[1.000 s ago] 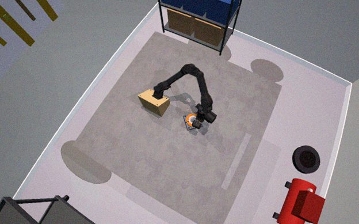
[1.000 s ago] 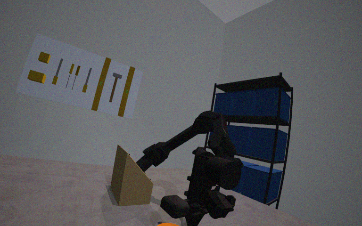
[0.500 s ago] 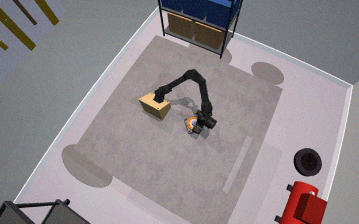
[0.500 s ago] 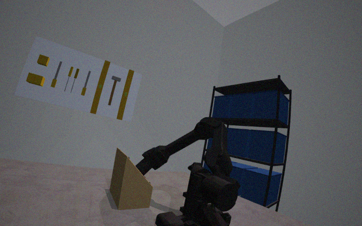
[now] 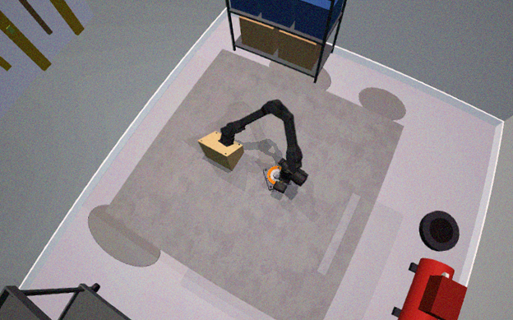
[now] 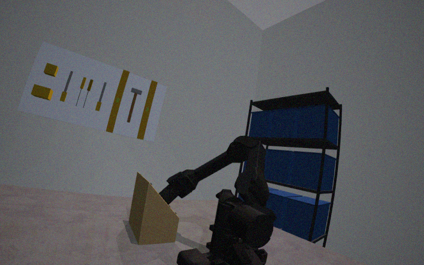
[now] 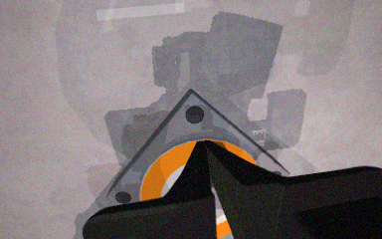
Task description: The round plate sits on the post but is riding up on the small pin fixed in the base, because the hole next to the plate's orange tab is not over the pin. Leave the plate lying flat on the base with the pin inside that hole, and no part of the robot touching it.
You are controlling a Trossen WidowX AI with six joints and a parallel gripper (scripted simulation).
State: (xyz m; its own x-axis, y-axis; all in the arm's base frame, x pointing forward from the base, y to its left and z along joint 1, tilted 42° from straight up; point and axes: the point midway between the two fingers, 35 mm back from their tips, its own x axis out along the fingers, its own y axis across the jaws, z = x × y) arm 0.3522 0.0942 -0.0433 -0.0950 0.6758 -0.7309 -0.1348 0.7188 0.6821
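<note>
Right now my gripper tip is 5 cm past the square grey base and 2 cm above it.
</note>
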